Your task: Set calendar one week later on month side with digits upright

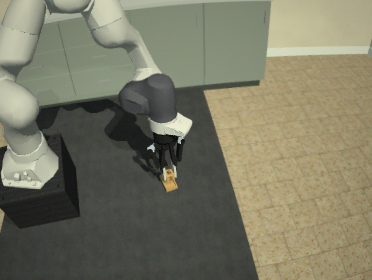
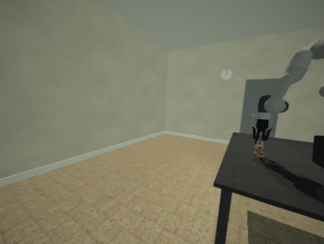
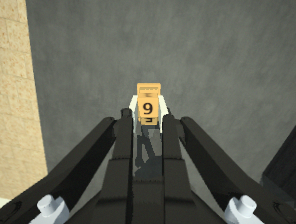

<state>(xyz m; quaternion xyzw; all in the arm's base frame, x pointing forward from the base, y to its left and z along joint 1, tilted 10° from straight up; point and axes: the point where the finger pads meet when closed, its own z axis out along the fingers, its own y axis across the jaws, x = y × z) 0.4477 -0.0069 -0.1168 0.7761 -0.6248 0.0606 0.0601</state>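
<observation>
Now: the orange calendar cube 30 mm below my hand. From my hand the other things lie so: orange calendar tray: 10 mm behind, 20 mm to the left, 80 mm below.
</observation>
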